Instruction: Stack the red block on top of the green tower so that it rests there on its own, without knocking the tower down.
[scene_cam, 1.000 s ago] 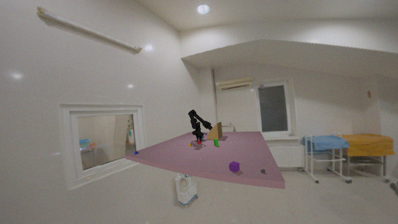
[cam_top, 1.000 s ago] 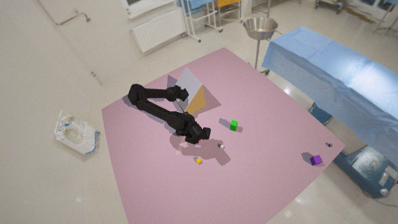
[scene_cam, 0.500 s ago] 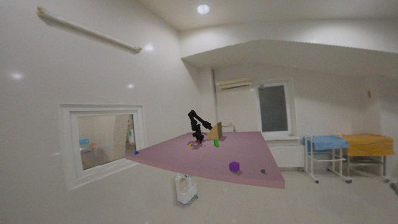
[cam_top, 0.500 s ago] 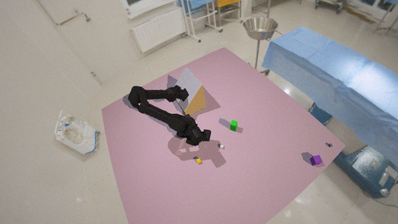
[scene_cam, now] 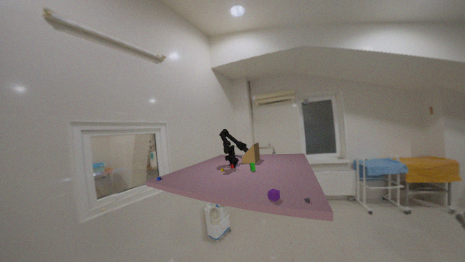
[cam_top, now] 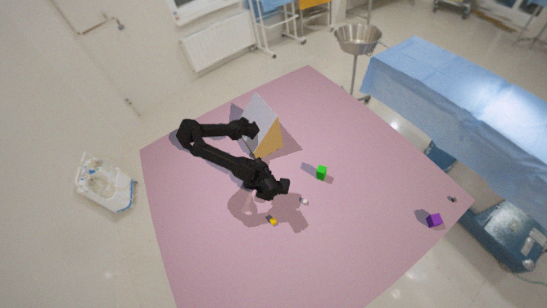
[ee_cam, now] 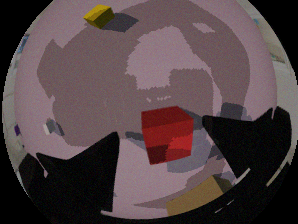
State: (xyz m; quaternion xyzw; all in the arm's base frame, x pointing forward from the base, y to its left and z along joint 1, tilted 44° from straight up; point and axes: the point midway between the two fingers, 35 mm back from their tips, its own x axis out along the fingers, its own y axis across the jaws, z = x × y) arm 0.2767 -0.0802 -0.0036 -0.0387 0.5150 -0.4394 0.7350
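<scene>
Now: the small yellow block 130 mm ahead of my gripper tip and 40 mm to the right of it. Also, from my gripper tip: small white piece: 110 mm ahead, 110 mm to the left; purple block: 470 mm ahead, 530 mm to the left, 10 mm above; red block: 10 mm above.
</scene>
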